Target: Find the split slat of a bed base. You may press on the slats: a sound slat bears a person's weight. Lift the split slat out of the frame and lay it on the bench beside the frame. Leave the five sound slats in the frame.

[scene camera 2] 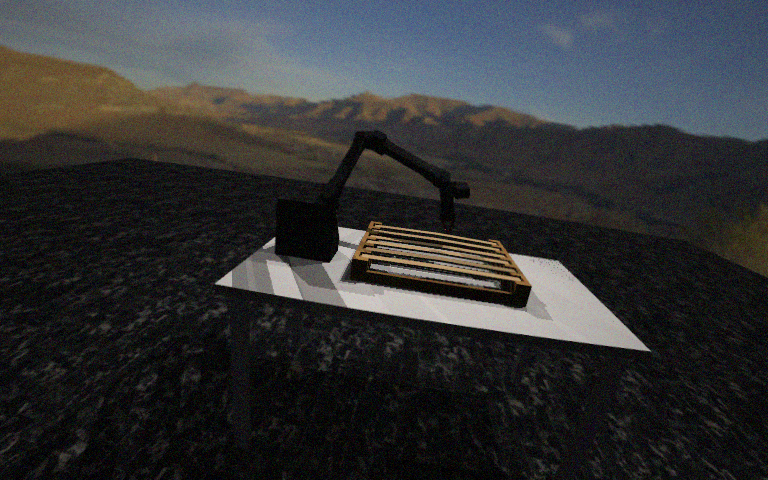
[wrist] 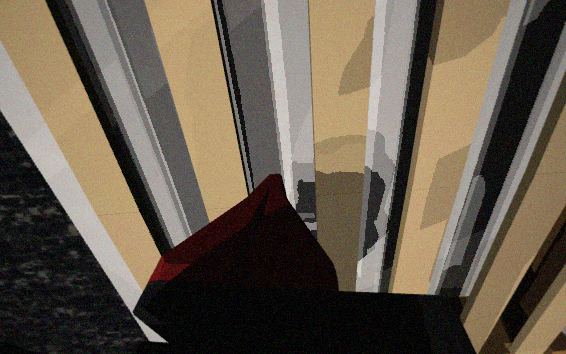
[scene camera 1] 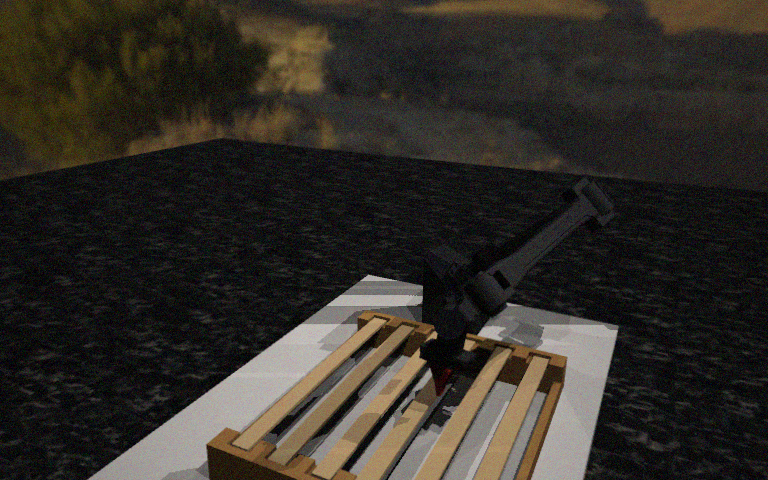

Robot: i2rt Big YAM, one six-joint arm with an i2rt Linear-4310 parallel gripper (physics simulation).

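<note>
The wooden bed frame (scene camera 1: 222, 451) (scene camera 2: 441, 288) stands on the white bench (scene camera 1: 169, 421) (scene camera 2: 589, 325) (wrist: 42, 150). Six pale slats lie across it. In scene camera 1 they include the leftmost slat (scene camera 1: 311, 386), the fourth slat (scene camera 1: 412, 416) and the rightmost slat (scene camera 1: 516, 410). Each appears seated at its visible ends; some near ends are cut off. Thin dark lines cross several slats in the wrist view, including a middle slat (wrist: 342, 110), so the split one cannot be told by look. My gripper (scene camera 1: 439, 392) (scene camera 2: 448, 227) (wrist: 276, 182) is shut and empty, pointing down above the slats.
The arm's black base (scene camera 2: 305, 229) stands on the bench beside one end of the frame. Raised frame rails hold the slat ends. White bench top shows around the frame, and dark ground lies beyond the bench edges. Shadows fall across the slats and bench.
</note>
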